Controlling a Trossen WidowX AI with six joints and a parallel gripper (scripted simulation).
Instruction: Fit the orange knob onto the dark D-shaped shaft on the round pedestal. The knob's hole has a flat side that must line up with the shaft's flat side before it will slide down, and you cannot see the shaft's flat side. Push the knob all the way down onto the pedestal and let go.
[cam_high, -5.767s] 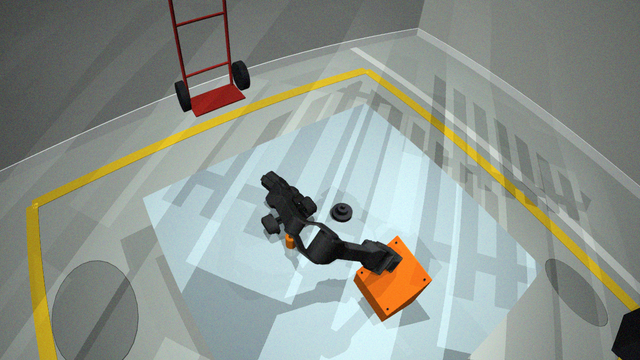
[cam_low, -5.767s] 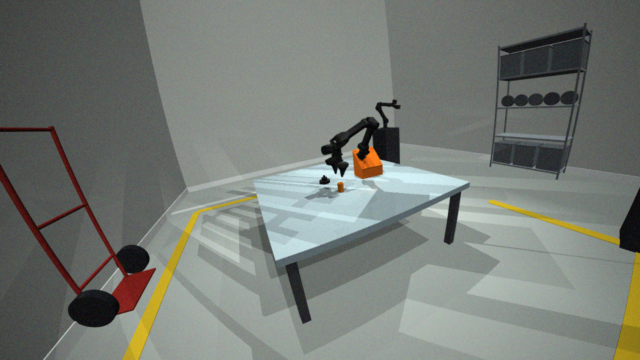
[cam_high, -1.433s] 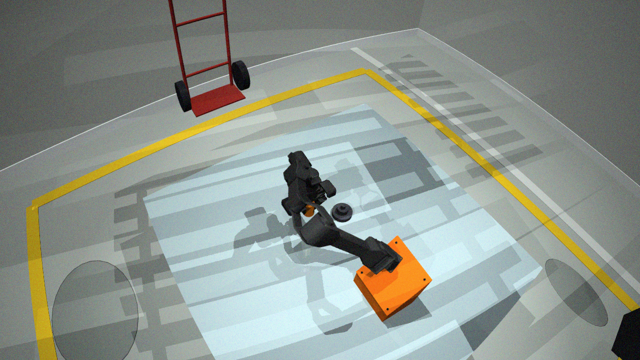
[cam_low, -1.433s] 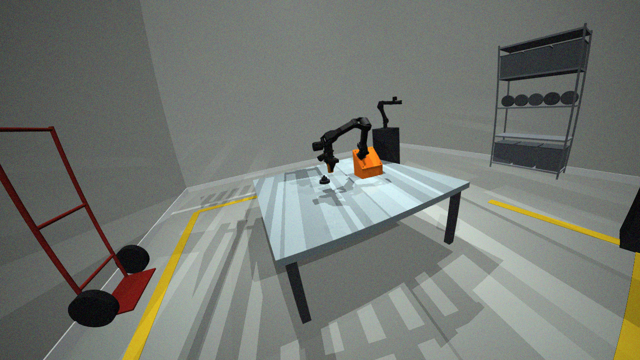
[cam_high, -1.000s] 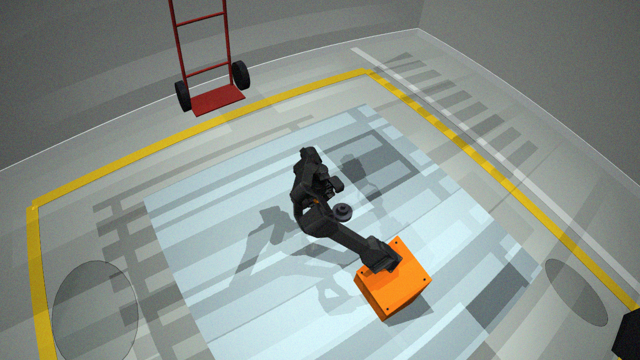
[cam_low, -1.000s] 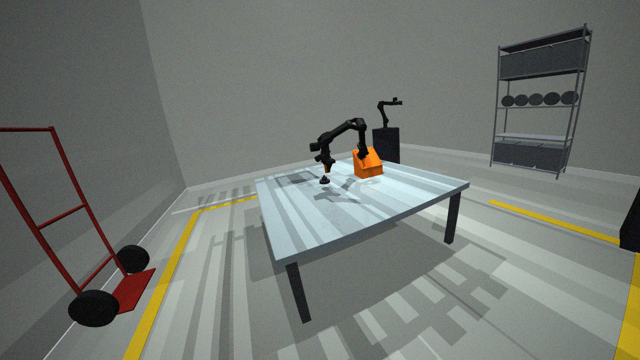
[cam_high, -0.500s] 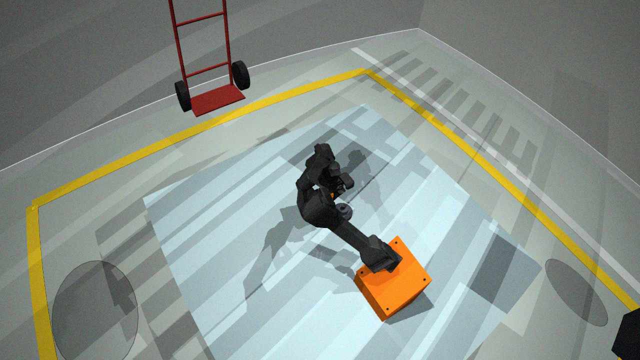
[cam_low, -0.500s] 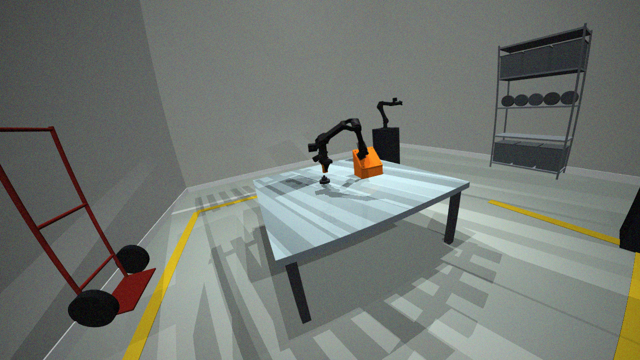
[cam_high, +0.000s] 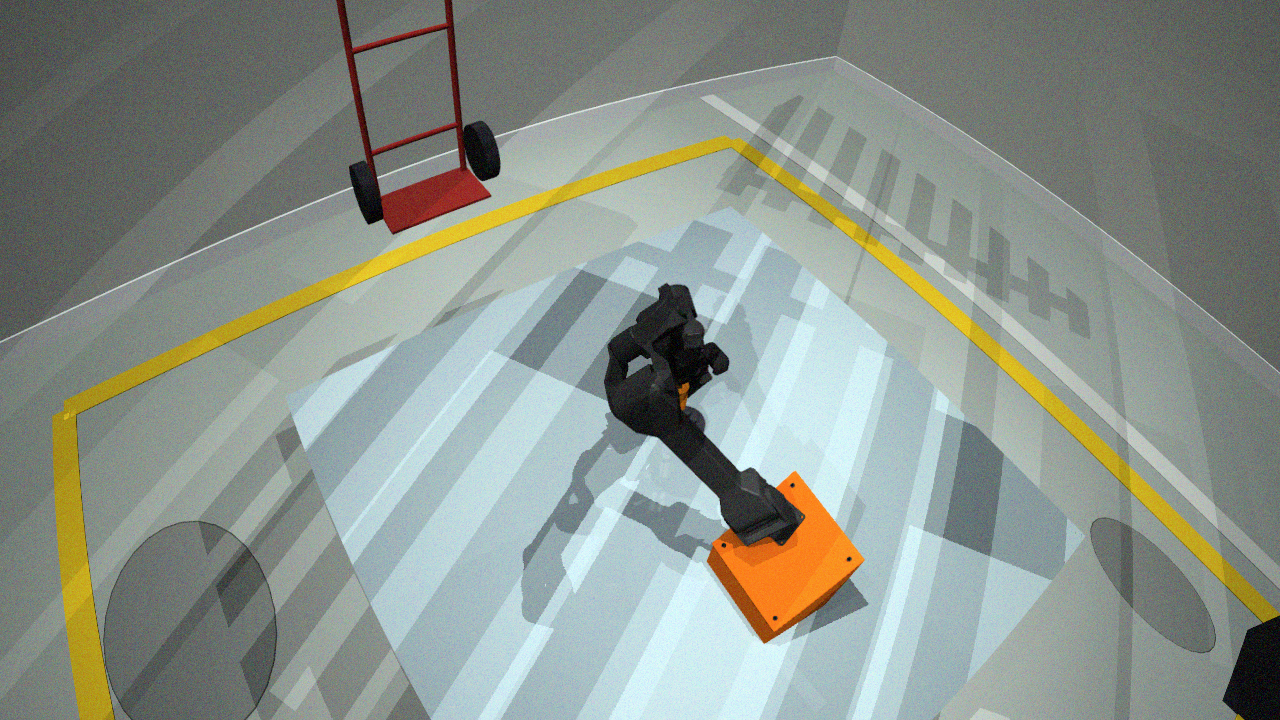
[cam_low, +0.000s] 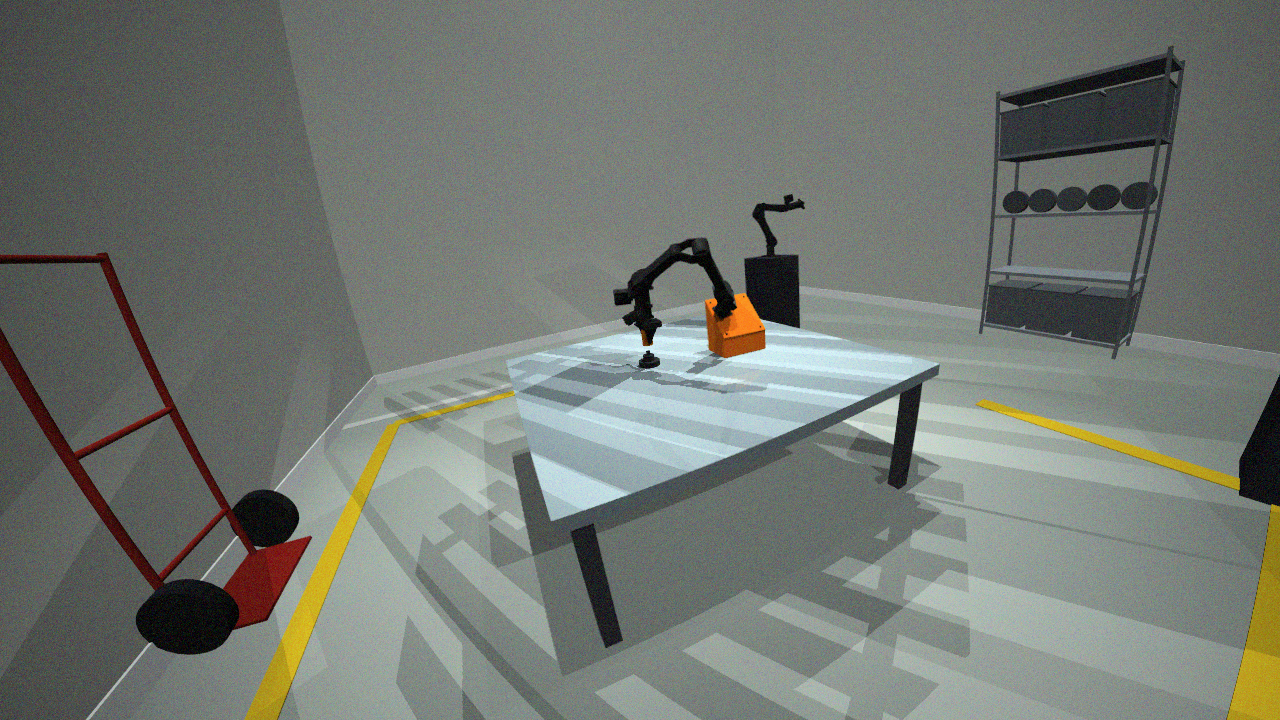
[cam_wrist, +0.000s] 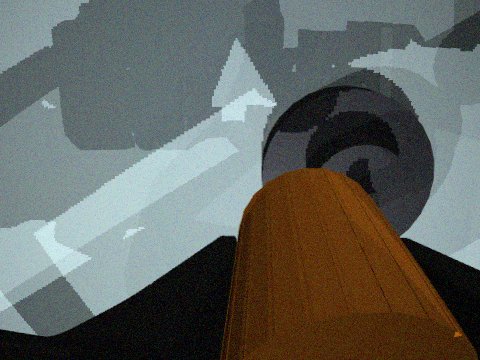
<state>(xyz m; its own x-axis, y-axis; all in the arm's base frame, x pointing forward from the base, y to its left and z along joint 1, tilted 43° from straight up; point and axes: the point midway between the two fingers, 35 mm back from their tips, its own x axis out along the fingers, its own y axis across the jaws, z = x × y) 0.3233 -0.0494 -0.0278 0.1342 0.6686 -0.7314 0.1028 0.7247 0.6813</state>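
My gripper tip is now 7 cm above the round dark pedestal, 3 cm to the left of it and 1 cm past it. From my gripper tip the other things lie so: orange knob 2 cm above.
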